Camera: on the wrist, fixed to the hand. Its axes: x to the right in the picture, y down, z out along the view.
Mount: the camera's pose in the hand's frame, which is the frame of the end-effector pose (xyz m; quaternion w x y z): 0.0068 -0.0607 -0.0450 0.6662 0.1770 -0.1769 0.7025
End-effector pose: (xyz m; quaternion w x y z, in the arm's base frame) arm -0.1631 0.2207 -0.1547 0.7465 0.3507 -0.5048 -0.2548
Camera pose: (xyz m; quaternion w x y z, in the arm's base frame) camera -0.1203 0.1898 -0.2092 0.5250 -0.0339 -0.7598 0.3820
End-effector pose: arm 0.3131 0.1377 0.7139 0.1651 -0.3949 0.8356 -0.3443
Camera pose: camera 0.3173 0.1251 0.7886 0.5696 0.2923 0.7440 -0.1914
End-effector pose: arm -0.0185 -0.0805 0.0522 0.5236 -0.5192 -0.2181 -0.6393
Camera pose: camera -0.0919 -0.0989 0.0579 0.8513 -0.5195 0.0137 0.0724
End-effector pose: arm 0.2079 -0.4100 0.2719 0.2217 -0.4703 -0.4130 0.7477
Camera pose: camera 0.2412 -0.3527 0.3088 0.3674 0.4320 -0.1484 -0.8102
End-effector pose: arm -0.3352 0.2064 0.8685 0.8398 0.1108 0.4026 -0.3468
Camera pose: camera -0.4000 0.1794 0.8397 0.8548 0.4440 -0.0196 0.2681
